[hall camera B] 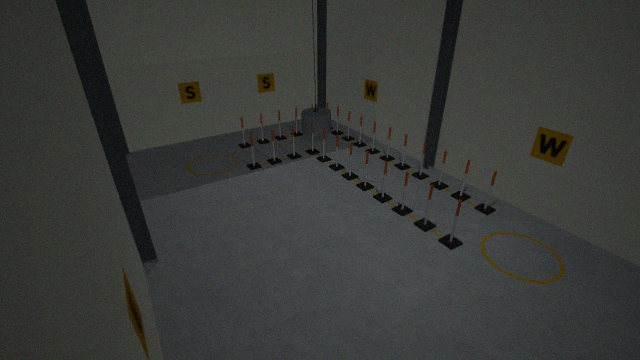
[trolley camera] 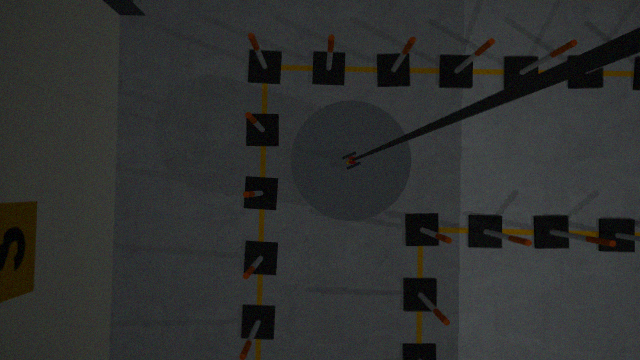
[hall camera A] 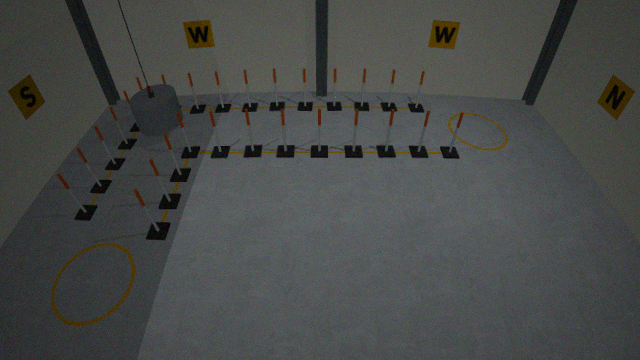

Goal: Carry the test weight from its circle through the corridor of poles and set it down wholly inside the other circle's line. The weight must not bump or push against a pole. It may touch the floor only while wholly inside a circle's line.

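Note:
The grey round test weight (hall camera A: 156, 114) (hall camera B: 316, 125) (trolley camera: 325, 185) hangs upright in the corridor's bend. My gripper, the small hook (hall camera A: 150, 92) (hall camera B: 315, 109) (trolley camera: 351, 161), is shut on the weight's top centre. In the trolley view the weight stands apart from the outer poles at left and top and from the inner corner pole (hall camera A: 190, 152) (hall camera B: 313, 151) (trolley camera: 421, 229). One yellow circle (hall camera A: 80, 324) (hall camera B: 207, 175) lies beyond the south leg's end. The other circle (hall camera A: 507, 138) (hall camera B: 481, 244) lies beyond the north end of the west leg. The height above the floor is hard to tell.
The outer corner pole (trolley camera: 264, 66) stands up and left of the weight in the trolley view. Two rows of orange-tipped poles run north along the west wall. The south wall with its S sign (hall camera A: 26, 97) (hall camera B: 190, 92) is beyond the outer row. The view is dim.

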